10 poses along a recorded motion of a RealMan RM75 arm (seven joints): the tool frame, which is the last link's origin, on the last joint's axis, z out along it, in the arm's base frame.
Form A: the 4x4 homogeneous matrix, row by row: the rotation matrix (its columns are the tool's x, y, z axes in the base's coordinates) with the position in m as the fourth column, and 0 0 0 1 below. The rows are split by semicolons.
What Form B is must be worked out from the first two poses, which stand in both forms.
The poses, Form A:
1: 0.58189 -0.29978 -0.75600 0.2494; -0.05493 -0.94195 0.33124 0.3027; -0.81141 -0.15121 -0.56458 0.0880; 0 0 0 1
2: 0.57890 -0.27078 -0.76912 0.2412; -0.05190 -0.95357 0.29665 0.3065; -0.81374 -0.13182 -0.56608 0.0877; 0 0 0 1
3: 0.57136 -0.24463 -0.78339 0.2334; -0.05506 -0.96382 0.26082 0.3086; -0.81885 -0.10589 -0.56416 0.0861; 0 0 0 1
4: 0.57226 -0.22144 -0.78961 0.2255; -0.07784 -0.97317 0.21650 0.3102; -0.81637 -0.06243 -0.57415 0.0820; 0 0 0 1
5: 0.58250 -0.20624 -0.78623 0.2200; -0.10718 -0.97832 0.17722 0.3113; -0.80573 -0.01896 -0.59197 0.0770; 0 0 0 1
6: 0.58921 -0.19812 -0.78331 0.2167; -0.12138 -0.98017 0.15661 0.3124; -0.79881 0.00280 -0.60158 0.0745; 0 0 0 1
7: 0.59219 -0.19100 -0.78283 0.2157; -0.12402 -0.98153 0.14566 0.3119; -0.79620 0.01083 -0.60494 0.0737; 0 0 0 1
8: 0.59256 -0.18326 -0.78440 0.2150; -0.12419 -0.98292 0.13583 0.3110; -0.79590 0.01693 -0.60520 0.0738; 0 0 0 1
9: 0.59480 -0.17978 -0.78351 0.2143; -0.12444 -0.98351 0.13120 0.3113; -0.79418 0.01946 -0.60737 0.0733; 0 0 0 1
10: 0.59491 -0.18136 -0.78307 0.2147; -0.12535 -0.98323 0.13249 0.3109; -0.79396 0.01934 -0.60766 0.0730; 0 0 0 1
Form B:
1: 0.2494 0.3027 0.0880 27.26 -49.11 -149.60
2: 0.2412 0.3065 0.0877 25.07 -50.28 -152.34
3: 0.2334 0.3086 0.0861 23.18 -51.57 -155.19
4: 0.2255 0.3102 0.0820 21.15 -52.15 -159.34
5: 0.2200 0.3113 0.0770 19.50 -51.83 -163.33
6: 0.2167 0.3124 0.0745 18.59 -51.56 -165.41
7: 0.2157 0.3119 0.0737 17.88 -51.52 -166.46
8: 0.2150 0.3110 0.0738 17.19 -51.67 -167.35
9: 0.2143 0.3113 0.0733 16.82 -51.58 -167.81
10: 0.2147 0.3109 0.0730 16.95 -51.54 -167.70
